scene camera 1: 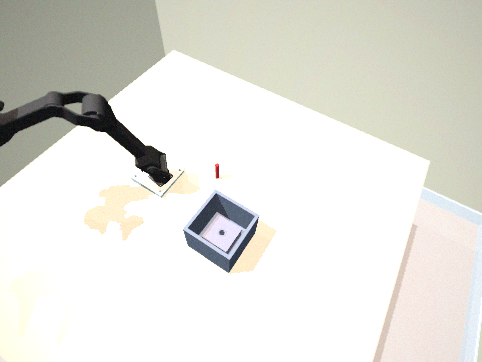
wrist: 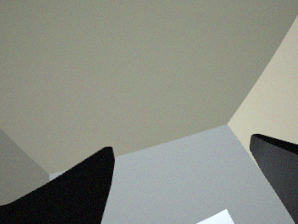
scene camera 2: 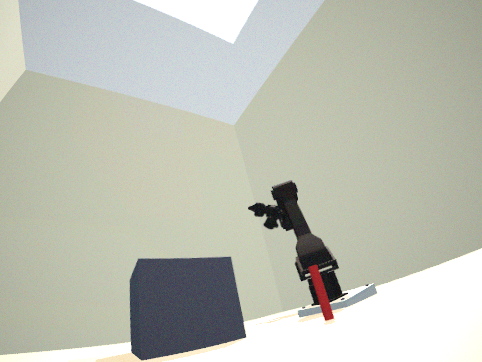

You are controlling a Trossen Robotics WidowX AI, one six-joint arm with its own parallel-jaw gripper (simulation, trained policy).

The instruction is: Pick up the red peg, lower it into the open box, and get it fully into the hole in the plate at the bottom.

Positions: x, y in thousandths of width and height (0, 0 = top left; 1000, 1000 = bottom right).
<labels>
blue-grey box: scene camera 1 451, 562; scene camera 2 370, 836; not seen in the wrist view (out of frame)
pale plate: scene camera 1 464, 648; not seen in the wrist view (out of frame); not seen in scene camera 2 (hidden by the blue-grey box)
</labels>
